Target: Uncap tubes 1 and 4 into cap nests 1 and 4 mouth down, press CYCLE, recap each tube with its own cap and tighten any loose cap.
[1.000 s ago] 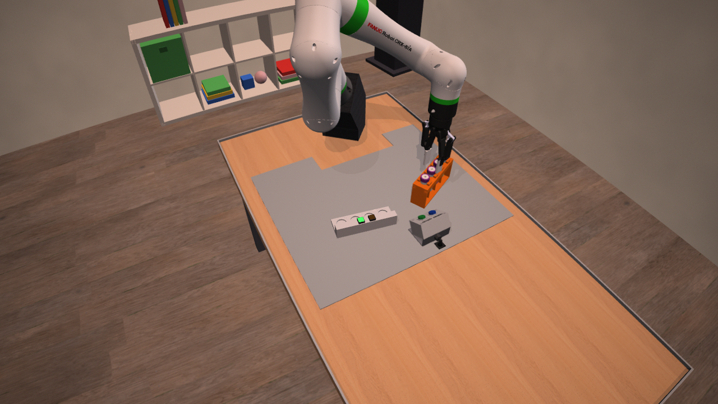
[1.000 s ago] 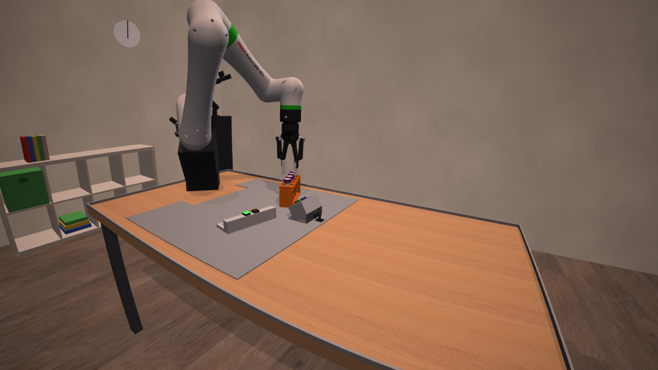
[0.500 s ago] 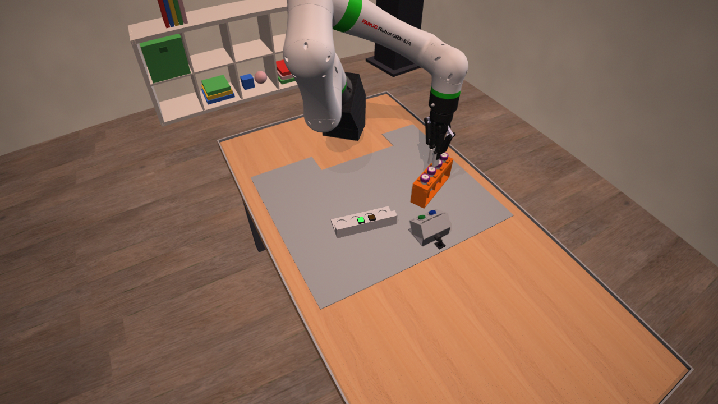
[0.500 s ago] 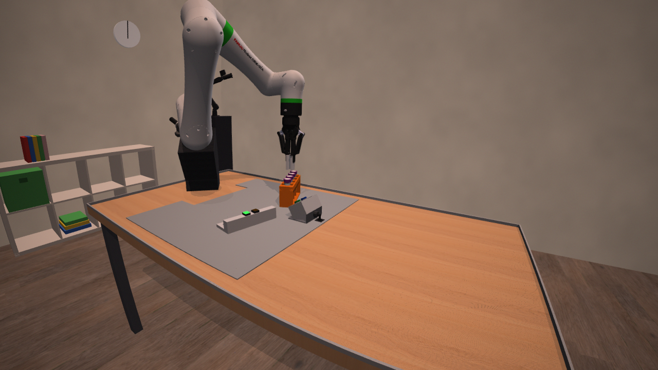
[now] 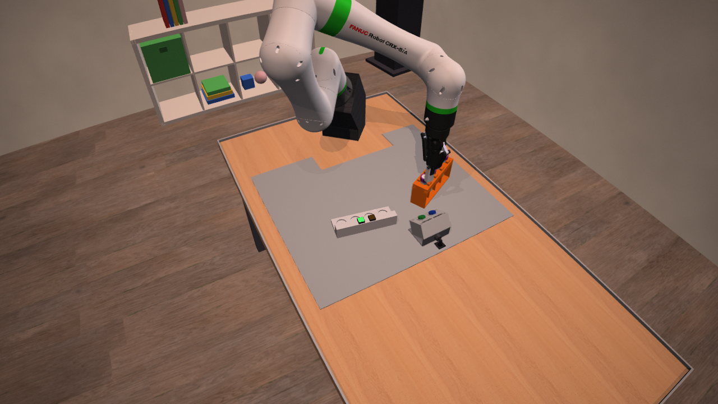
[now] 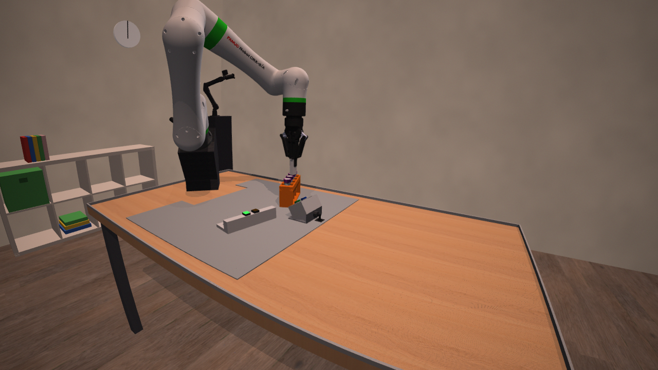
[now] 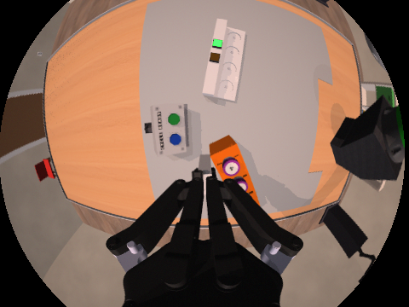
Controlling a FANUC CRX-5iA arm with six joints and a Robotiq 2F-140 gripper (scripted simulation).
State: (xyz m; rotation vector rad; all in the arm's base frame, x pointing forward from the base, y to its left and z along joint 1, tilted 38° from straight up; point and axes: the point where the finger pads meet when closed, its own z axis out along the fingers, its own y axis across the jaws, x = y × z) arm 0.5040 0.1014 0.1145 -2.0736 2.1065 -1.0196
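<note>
Now: the green key 120 mm below my hand, 70 mm to the right of it and 60 mm ahead of it. Round my hand: small grey desk 130 mm below, 80 mm ahead, 50 mm to the right; table edge 330 mm to the left, 180 mm below, 110 mm ahead; blue key 120 mm below, 60 mm ahead, 30 mm to the right.
</note>
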